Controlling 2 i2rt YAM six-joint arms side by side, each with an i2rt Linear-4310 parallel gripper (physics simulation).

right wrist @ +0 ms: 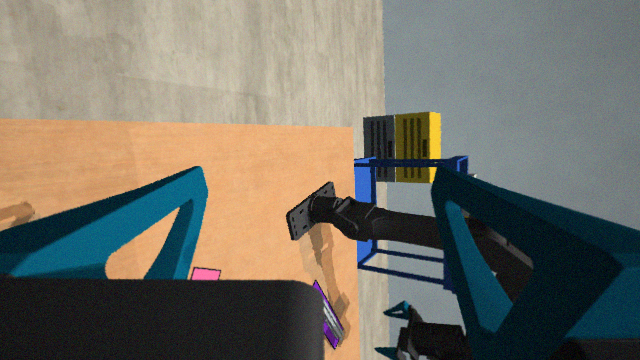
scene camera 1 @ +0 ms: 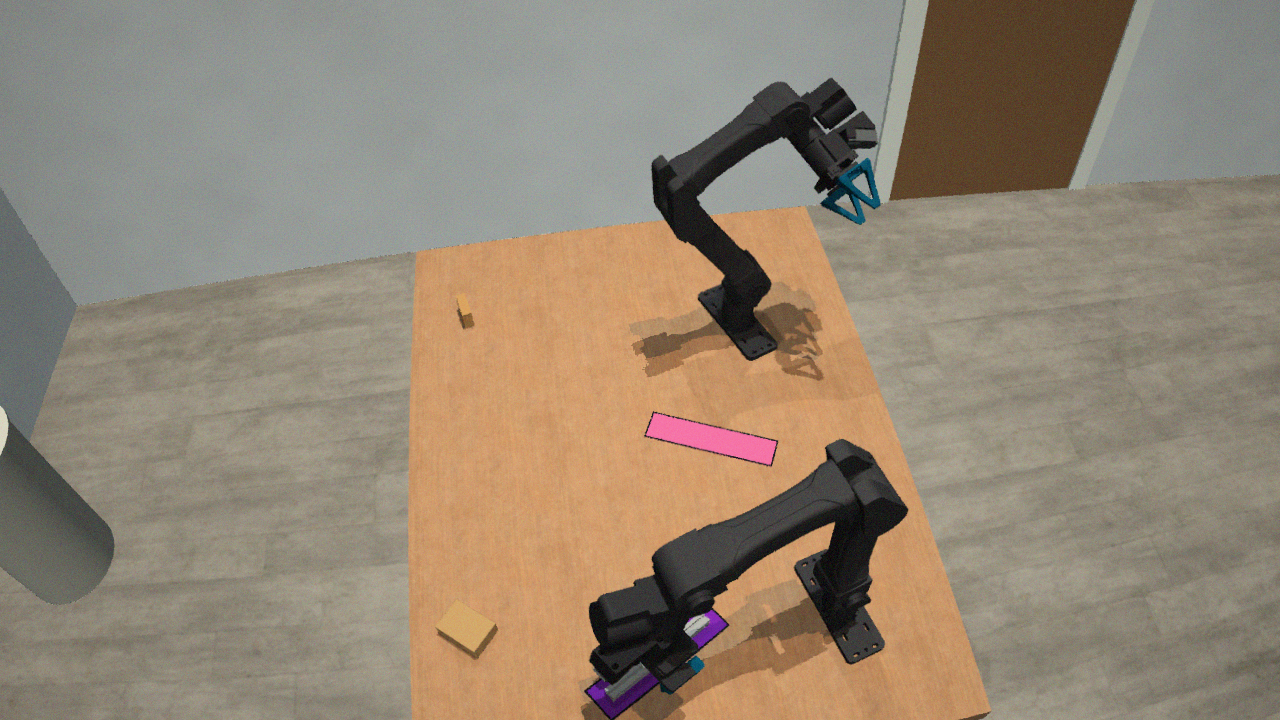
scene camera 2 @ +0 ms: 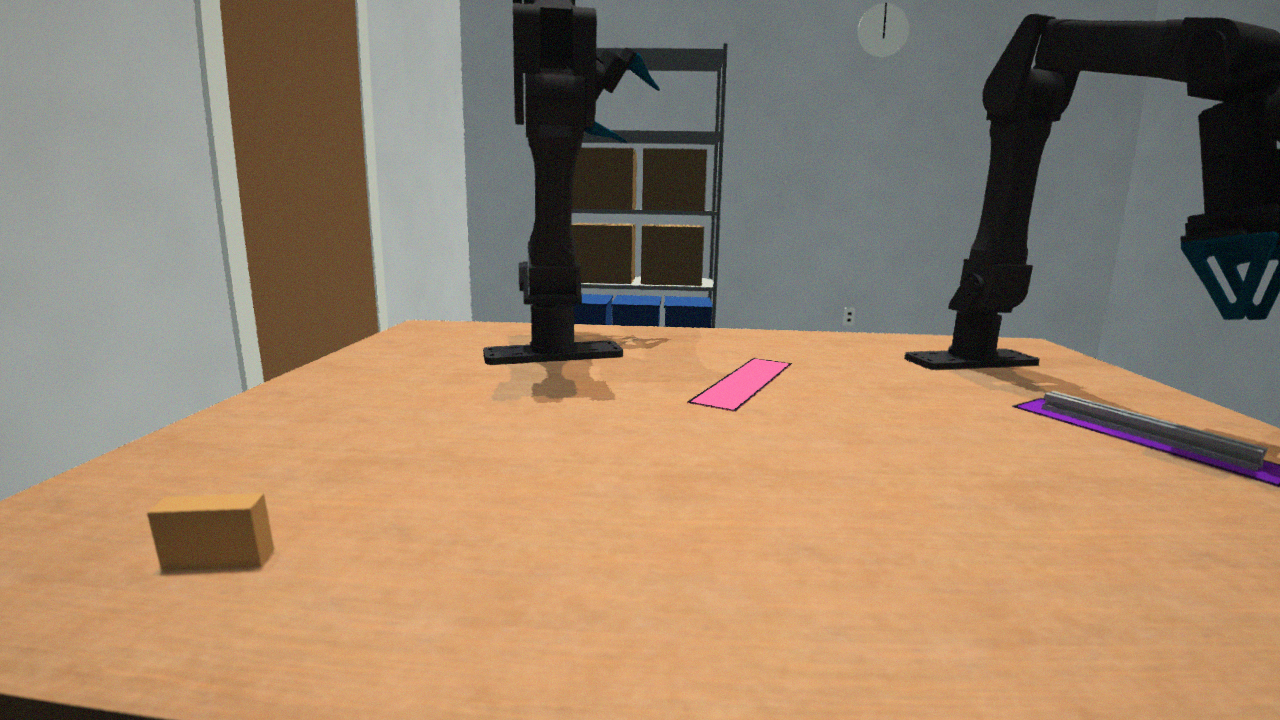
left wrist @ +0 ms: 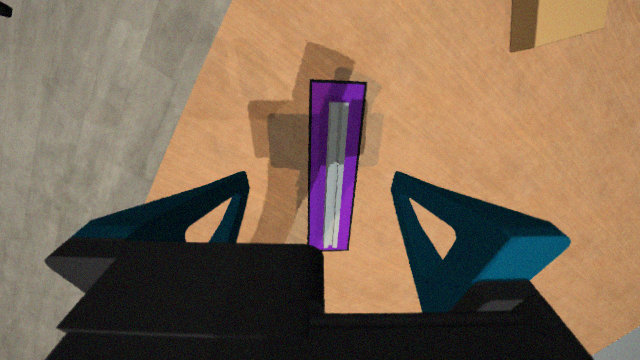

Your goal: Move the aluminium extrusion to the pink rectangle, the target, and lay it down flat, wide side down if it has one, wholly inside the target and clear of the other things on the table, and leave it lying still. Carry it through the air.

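Places are measured from the left arm's base along level axes (x ahead, y left, z up), in centimetres.
Where they show: left gripper, between the fingertips: (right wrist: 379,330) (scene camera 1: 641,665) (scene camera 2: 1246,319) (left wrist: 320,179); right gripper, between the fingertips: (right wrist: 319,179) (scene camera 1: 870,215) (scene camera 2: 641,115); left arm's base, origin of its link: (right wrist: 312,208) (scene camera 1: 838,606) (scene camera 2: 971,361); right arm's base, origin of its link: (scene camera 1: 736,322) (scene camera 2: 553,355).
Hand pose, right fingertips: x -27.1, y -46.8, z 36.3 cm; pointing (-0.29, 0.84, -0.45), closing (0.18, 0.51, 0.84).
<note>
Things, the pixels of their top centre, and the offset from my right fingertips. "spot": a spot on its surface instead.
- aluminium extrusion, centre of its top: (left wrist: 334,186) (scene camera 2: 1145,417) (scene camera 1: 658,654) (right wrist: 332,318) dy +42.8, dx +57.4, dz -34.3 cm
- purple rectangle, a spot on its surface: (scene camera 2: 1029,407) spot: dy +37.6, dx +47.6, dz -36.2 cm
- pink target, centre of its top: (scene camera 2: 745,380) (scene camera 1: 711,438) (right wrist: 187,345) dy +7.9, dx +32.1, dz -36.1 cm
The aluminium extrusion (scene camera 1: 626,682) (scene camera 2: 1154,429) (left wrist: 336,175) (right wrist: 331,317) is a long grey profile lying flat on a purple rectangle (scene camera 2: 1029,407) (left wrist: 316,225). The left arm partly hides it in scene camera 1. The pink target (scene camera 1: 711,438) (scene camera 2: 740,385) (right wrist: 206,274) has nothing on it. My left gripper (scene camera 2: 1246,315) (left wrist: 320,179) is open and empty above the extrusion, which runs lengthwise between its fingers in the left wrist view, without touching it. My right gripper (scene camera 1: 868,214) (scene camera 2: 641,114) is open and empty, high up and far from the extrusion.
A tan block (scene camera 1: 466,626) (left wrist: 570,22) lies left of the purple rectangle in scene camera 1. Another, small tan block (scene camera 1: 464,313) (scene camera 2: 210,537) stands near the table's far left corner there. The two arm bases stand on either side of the pink target.
</note>
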